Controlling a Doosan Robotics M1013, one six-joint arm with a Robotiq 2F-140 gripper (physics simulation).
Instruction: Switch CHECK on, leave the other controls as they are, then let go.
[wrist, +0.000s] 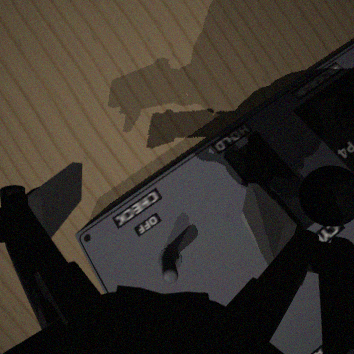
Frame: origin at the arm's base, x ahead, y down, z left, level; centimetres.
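Seen in the pictures: gripper, fingertip midpoint: (164, 190).
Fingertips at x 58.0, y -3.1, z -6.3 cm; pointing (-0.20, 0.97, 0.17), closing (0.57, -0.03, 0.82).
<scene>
A point is followed by its place in that frame.
The CHECK switch (170, 265) {y -3.9, x 63.2, z -8.6 cm} is a small lever with a pale rounded tip on the grey panel (215, 200) {y 1.1, x 61.6, z -2.5 cm}. The tip lies on the side away from the OFF label (148, 225) {y 1.8, x 60.8, z -9.3 cm}; dark shadows beside the stem make its exact tilt hard to tell. The CHECK label (137, 207) {y 2.8, x 58.8, z -9.5 cm} is at the panel's corner. An ON label does not show; the gripper body covers the panel below the lever. My gripper (164, 190) {y -3.1, x 58.0, z -6.3 cm} is wide open and empty, one finger at the left beyond the panel's edge, the other over the panel at the right, both apart from the lever.
The HOLD label (230, 139) {y 2.9, x 57.2, z 2.1 cm} is right of CHECK, with a dark, shadowed control (262, 160) {y 1.2, x 60.4, z 3.5 cm} below it. A round black knob (327, 195) {y -9.8, x 62.0, z 1.9 cm} and a partly hidden label (330, 233) {y -2.8, x 68.6, z 4.9 cm} are at the right. The wooden table (75, 75) {y 9.5, x 41.6, z -9.4 cm} lies beyond the panel's edge, with the arm's shadow on it.
</scene>
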